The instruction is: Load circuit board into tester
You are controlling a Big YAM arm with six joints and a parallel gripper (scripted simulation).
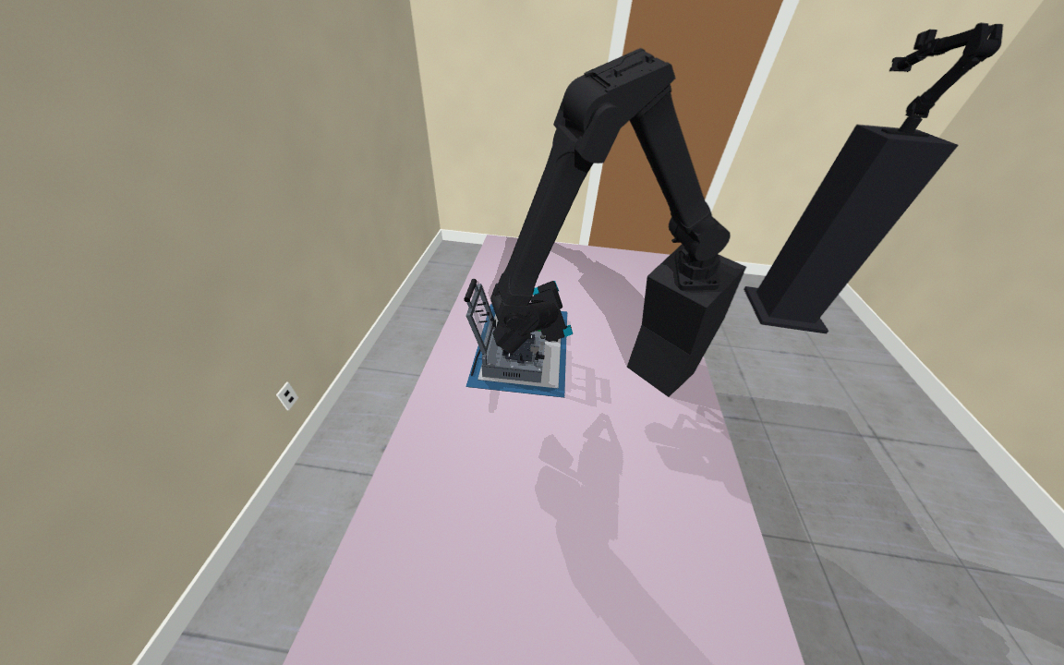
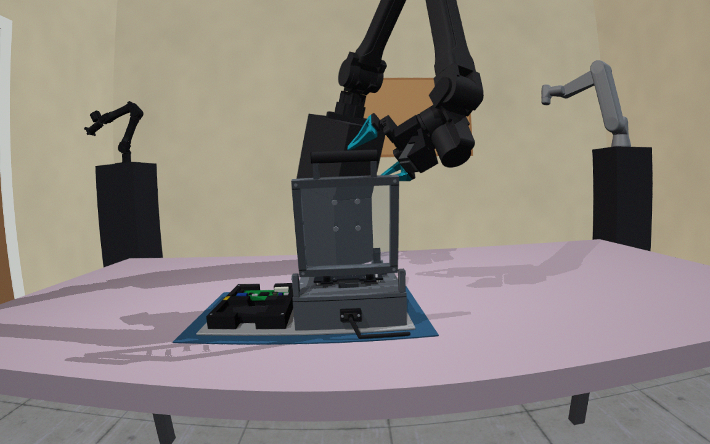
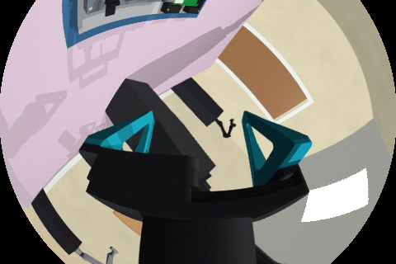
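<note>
Right now the green circuit board is 250 mm below my hand, 210 mm to the right of it and 60 mm ahead of it. The rest, counted from my hand: pin plate 200 mm below, 120 mm ahead, 30 mm to the right; then lid 240 mm ahead, 90 mm below, 30 mm to the right.
</note>
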